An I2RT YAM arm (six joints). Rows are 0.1 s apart.
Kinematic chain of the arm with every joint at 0, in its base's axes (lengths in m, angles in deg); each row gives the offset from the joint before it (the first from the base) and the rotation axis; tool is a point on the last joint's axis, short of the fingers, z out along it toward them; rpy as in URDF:
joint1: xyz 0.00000 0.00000 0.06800 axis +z
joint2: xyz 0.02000 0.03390 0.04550 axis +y
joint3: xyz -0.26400 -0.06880 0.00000 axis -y
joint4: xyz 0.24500 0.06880 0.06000 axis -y
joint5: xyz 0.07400 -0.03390 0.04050 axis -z
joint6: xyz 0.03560 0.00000 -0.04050 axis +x
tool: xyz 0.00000 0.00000 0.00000 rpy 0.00 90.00 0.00
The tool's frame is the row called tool.
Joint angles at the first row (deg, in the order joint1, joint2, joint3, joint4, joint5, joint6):
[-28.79 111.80 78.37 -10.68 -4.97 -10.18]
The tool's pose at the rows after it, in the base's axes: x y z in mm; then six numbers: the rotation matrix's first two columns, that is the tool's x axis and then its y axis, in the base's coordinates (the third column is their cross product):
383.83 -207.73 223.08 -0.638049 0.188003 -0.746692 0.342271 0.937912 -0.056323
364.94 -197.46 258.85 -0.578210 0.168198 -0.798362 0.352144 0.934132 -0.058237
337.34 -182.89 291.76 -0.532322 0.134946 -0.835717 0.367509 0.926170 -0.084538
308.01 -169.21 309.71 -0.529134 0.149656 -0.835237 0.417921 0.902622 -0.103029
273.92 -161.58 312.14 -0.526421 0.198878 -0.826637 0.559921 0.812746 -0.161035
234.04 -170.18 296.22 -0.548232 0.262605 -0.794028 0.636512 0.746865 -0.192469
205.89 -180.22 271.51 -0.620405 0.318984 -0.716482 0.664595 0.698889 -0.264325
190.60 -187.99 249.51 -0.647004 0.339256 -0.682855 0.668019 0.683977 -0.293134
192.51 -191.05 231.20 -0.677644 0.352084 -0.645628 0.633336 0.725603 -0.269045
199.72 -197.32 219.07 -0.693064 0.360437 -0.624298 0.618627 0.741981 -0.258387
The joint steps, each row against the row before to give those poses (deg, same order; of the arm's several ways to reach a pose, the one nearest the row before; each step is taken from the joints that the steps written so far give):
[0.01 -1.63 3.00 -2.18 0.58 1.97]
[-0.02 -7.16 -2.64 0.18 -0.13 0.65]
[0.02 -8.49 -3.74 -0.71 1.17 -0.38]
[-0.01 -7.32 -3.43 -3.66 3.23 0.83]
[-0.71 -7.16 -5.68 -1.91 9.42 2.10]
[-5.15 -5.63 -6.95 -1.57 1.89 -0.59]
[-4.84 -1.85 -5.08 -2.30 2.06 -3.17]
[-3.42 -0.28 -4.65 2.56 -0.38 -2.59]
[-0.58 2.47 -1.47 0.79 -2.98 -1.00]
[-0.04 3.47 0.29 1.42 -0.97 -0.27]

